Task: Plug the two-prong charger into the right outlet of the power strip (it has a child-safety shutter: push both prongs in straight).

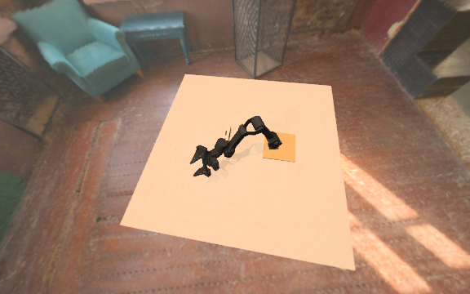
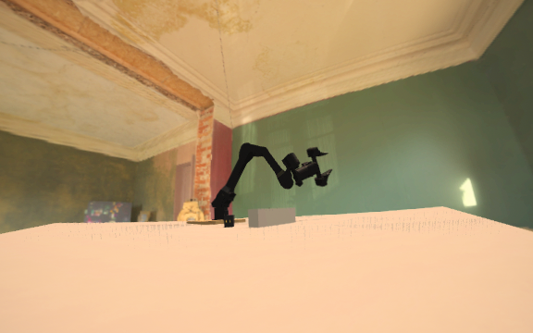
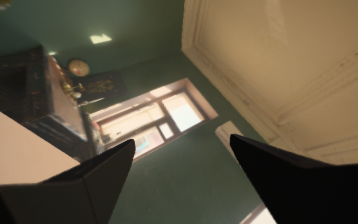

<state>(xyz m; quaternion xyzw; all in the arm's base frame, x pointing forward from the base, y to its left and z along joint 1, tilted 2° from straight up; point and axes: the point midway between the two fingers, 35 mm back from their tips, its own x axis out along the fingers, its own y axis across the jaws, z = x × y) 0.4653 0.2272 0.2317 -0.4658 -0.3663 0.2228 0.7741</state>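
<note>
The black two-prong charger lies 270 mm behind my gripper tip, 420 mm to the right of it and 250 mm below it.
</note>
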